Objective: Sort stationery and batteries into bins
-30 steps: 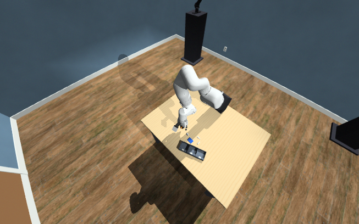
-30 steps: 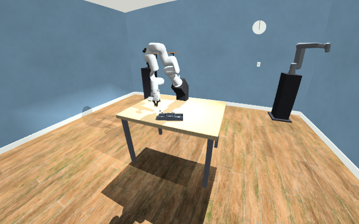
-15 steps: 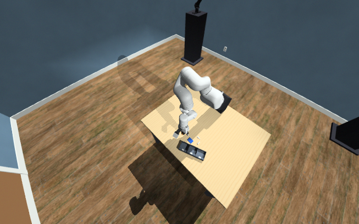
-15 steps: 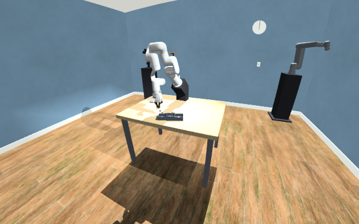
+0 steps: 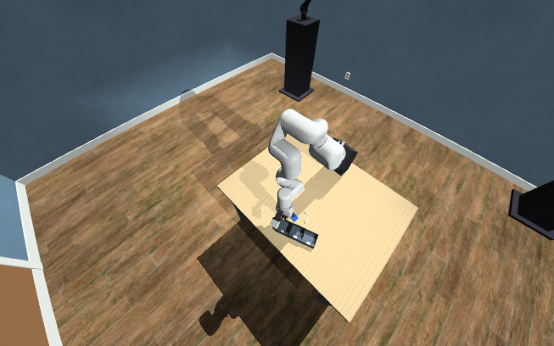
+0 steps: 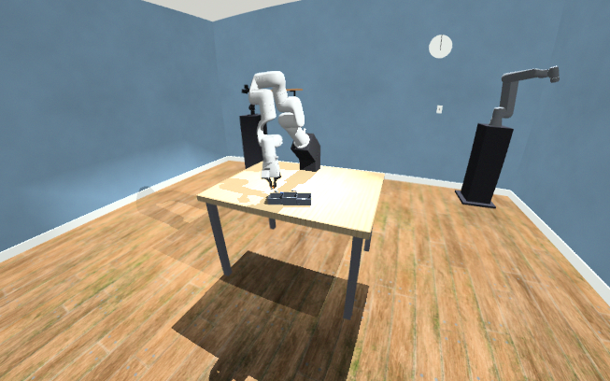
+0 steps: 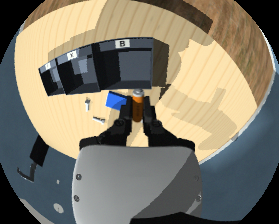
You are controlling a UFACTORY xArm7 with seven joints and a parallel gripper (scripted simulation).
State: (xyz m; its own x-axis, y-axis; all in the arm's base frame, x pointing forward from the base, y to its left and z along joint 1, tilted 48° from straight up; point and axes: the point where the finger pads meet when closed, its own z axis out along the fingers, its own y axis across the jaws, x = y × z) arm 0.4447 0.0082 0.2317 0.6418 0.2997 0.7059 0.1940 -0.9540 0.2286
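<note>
My gripper is now 9 cm past the pencil sharpener, 3 cm to the left of it and 8 cm above it. Also, from my hand: dark double bin 1 cm ahead, 12 cm to the left, 7 cm below; blue block 6 cm behind, 3 cm to the left, 9 cm below; orange battery 2 cm below.
</note>
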